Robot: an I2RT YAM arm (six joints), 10 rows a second.
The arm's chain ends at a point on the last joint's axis. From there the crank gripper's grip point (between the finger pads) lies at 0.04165 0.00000 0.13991 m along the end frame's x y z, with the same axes.
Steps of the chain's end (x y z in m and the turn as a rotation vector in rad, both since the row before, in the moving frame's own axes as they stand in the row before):
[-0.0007 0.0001 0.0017 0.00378 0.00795 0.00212]
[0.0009 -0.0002 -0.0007 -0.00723 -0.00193 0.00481]
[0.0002 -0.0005 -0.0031 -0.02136 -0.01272 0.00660]
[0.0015 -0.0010 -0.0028 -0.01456 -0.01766 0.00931]
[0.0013 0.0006 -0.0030 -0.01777 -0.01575 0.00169]
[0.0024 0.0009 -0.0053 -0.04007 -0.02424 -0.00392]
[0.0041 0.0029 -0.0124 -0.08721 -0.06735 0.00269]
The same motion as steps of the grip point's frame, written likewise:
[0.0004 -0.0003 0.0014 0.00378 0.00795 0.00212]
[0.0006 0.0010 -0.0006 -0.00723 -0.00193 0.00481]
[-0.0016 0.0028 -0.0026 -0.02136 -0.01272 0.00660]
[-0.0010 0.0014 -0.0021 -0.01456 -0.01766 0.00931]
[-0.0009 0.0032 -0.0024 -0.01777 -0.01575 0.00169]
[-0.0010 0.0064 -0.0044 -0.04007 -0.02424 -0.00392]
[-0.0054 0.0153 -0.0105 -0.08721 -0.06735 0.00269]

